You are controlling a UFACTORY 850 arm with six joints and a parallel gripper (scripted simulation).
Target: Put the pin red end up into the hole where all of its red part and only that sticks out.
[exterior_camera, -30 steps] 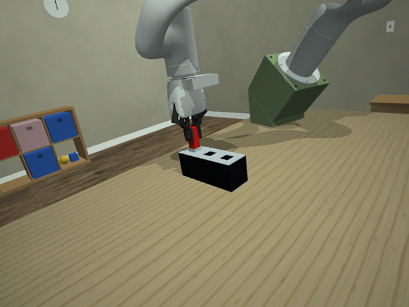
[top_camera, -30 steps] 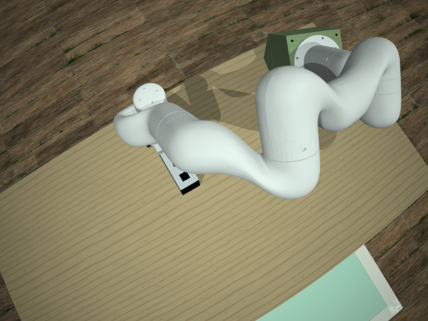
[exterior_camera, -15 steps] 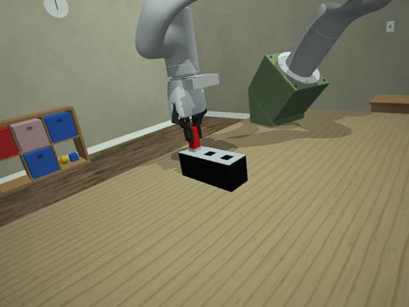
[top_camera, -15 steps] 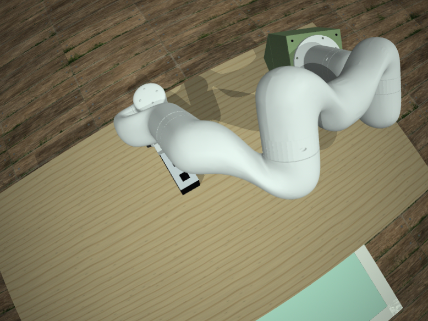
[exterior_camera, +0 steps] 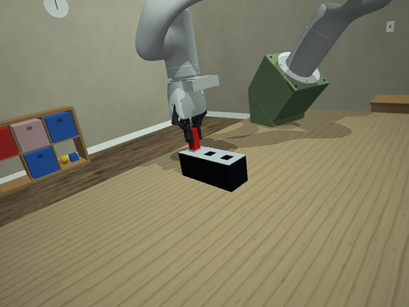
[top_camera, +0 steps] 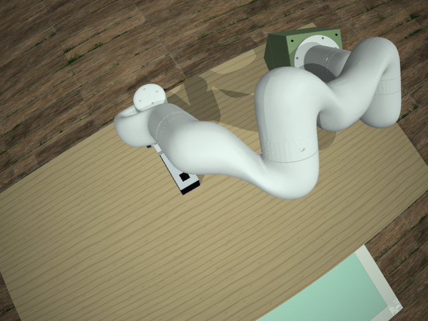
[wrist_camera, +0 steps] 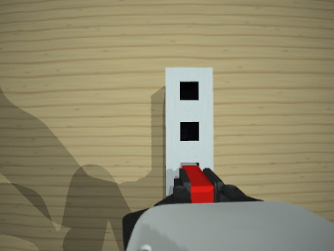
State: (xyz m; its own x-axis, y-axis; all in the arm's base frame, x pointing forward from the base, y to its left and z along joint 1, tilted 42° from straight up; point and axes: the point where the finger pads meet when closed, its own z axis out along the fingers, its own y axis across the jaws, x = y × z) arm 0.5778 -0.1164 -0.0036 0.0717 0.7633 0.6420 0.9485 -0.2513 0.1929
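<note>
My gripper is now 1 cm above the pin. Also, from my hand: block (8 cm below, 6 cm to the left).
</note>
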